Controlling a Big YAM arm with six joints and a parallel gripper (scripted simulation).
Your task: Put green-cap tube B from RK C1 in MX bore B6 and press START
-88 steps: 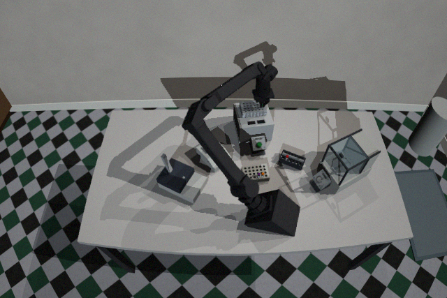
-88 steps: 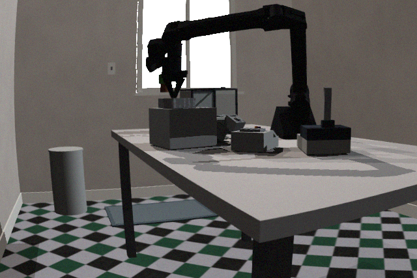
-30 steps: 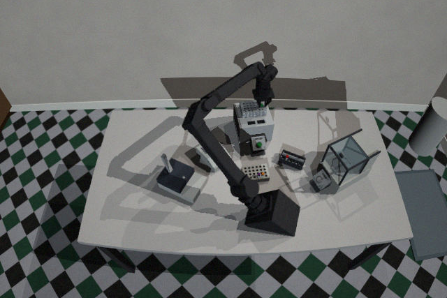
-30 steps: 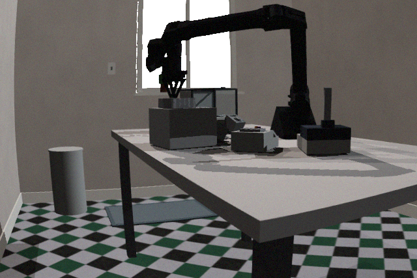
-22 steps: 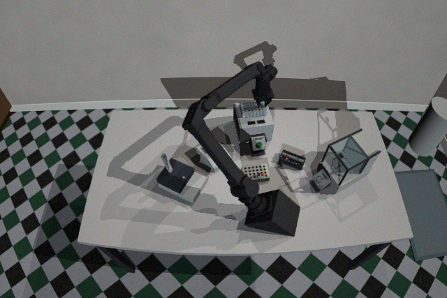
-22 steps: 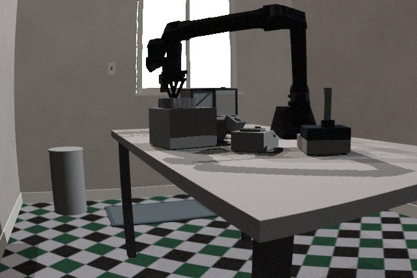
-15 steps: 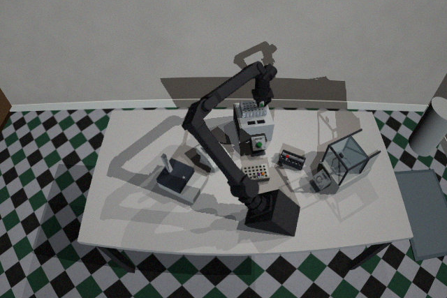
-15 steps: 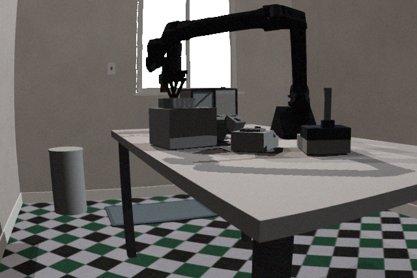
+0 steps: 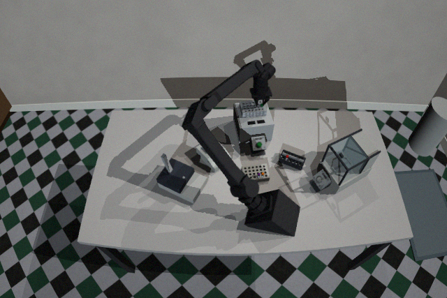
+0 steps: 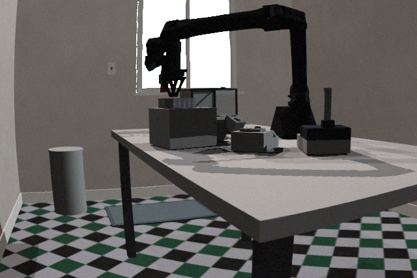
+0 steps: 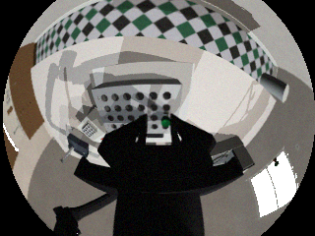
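The tube B lies 20 mm below my hand and 10 mm to the right of it. The rest, counted from my hand: bore block 30 mm to the left, 30 mm below, 10 mm behind; green start key 170 mm behind, 110 mm below, 20 mm to the right; magnet block MG 210 mm behind, 200 mm to the right, 160 mm below.
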